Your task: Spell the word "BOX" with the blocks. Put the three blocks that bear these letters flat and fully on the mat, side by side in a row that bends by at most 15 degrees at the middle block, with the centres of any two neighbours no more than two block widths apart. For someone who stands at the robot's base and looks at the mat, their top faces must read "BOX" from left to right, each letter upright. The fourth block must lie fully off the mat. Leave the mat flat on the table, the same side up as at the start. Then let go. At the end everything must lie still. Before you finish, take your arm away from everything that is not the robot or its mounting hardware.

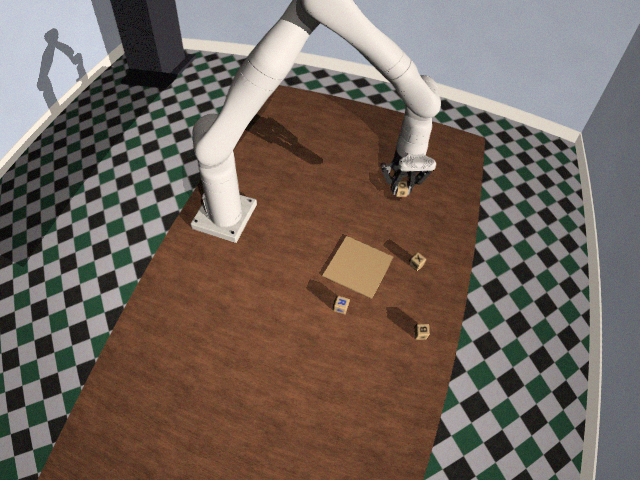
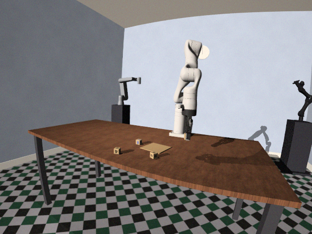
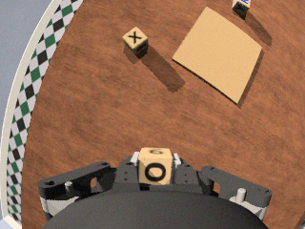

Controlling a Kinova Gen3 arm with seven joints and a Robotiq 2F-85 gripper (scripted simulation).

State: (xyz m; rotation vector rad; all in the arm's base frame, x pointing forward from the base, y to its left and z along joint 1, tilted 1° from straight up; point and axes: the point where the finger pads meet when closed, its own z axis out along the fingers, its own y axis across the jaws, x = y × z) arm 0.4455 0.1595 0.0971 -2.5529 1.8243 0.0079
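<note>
Now: the tan mat 60 mm behind my hand, 200 mm to the right of it and 110 mm below it.
</note>
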